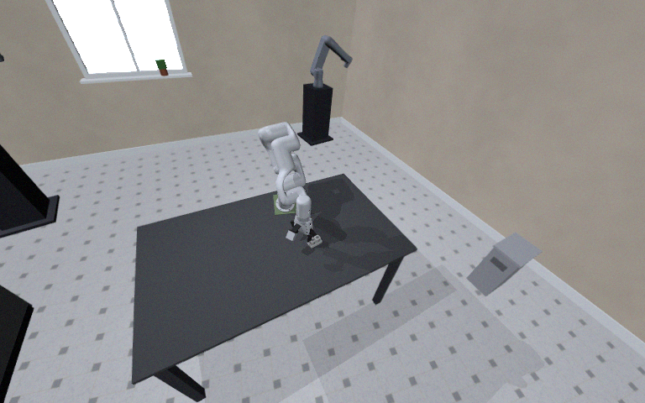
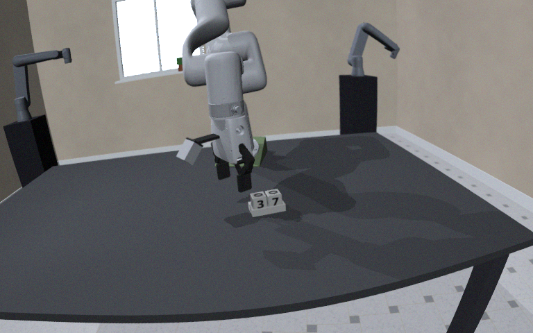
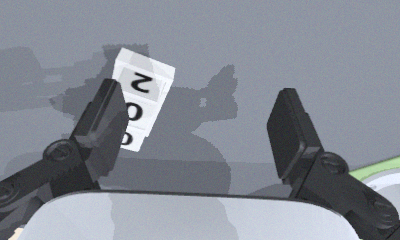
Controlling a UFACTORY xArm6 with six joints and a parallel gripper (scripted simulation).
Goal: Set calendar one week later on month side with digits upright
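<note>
My gripper is now 70 mm to the right of the white calendar tray, 60 mm above it and 30 mm short of it.
</note>
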